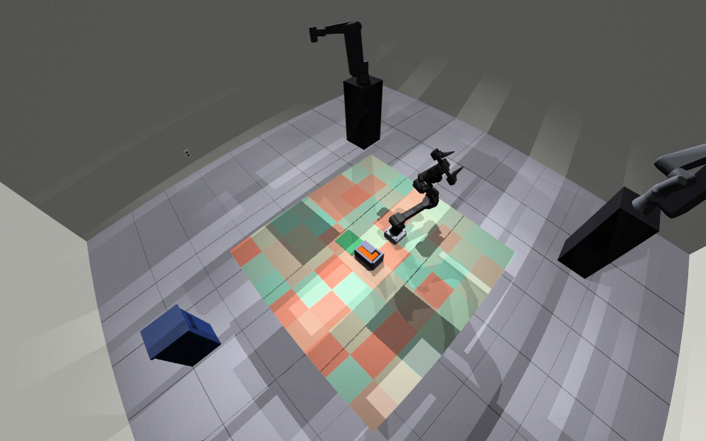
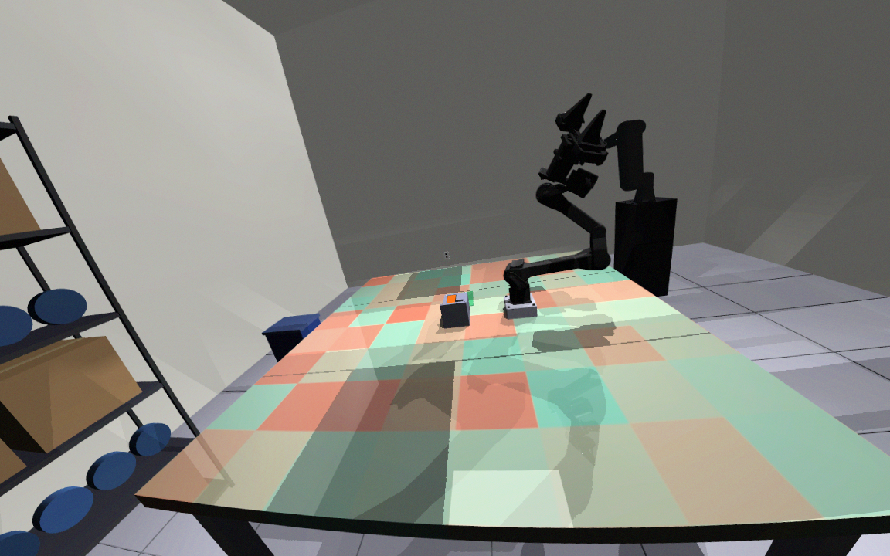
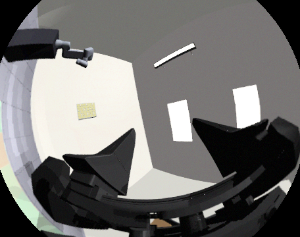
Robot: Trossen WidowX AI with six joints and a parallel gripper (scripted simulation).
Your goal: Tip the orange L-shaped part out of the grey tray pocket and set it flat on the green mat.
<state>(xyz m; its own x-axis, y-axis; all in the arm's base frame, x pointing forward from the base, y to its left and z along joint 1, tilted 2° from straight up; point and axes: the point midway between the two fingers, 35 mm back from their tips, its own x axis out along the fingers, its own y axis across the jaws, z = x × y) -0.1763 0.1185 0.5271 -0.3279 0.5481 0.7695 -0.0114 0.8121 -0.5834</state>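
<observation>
My gripper tip is now 540 mm above the orange L-shaped part, 430 mm short of it and 160 mm to the left of it. Round my gripper tip: green mat 600 mm below, 430 mm ahead, 320 mm to the right; then grey tray 600 mm below, 430 mm ahead, 170 mm to the right.
</observation>
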